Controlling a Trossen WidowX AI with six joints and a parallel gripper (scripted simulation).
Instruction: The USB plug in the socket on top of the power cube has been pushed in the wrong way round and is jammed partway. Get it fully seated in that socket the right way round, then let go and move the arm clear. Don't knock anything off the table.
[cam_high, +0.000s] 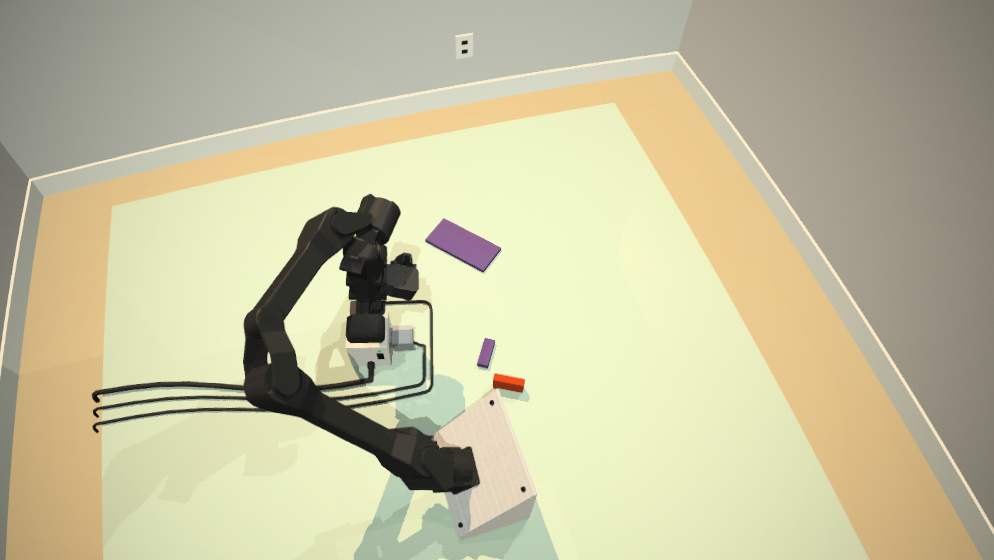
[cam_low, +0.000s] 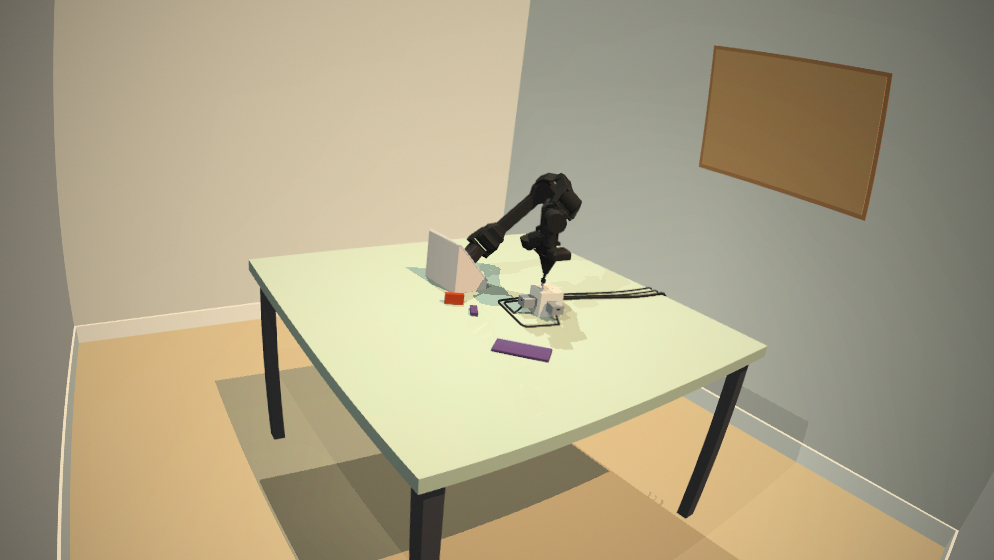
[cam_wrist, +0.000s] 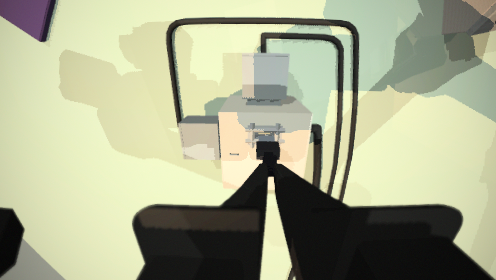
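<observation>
The USB socket is 50 mm below my gripper tip. From my gripper tip the other things lie so: orange block (220 mm to the right, 140 mm behind, 110 mm below); black USB plug (20 mm below); purple slab (210 mm to the right, 210 mm ahead, 120 mm below).
</observation>
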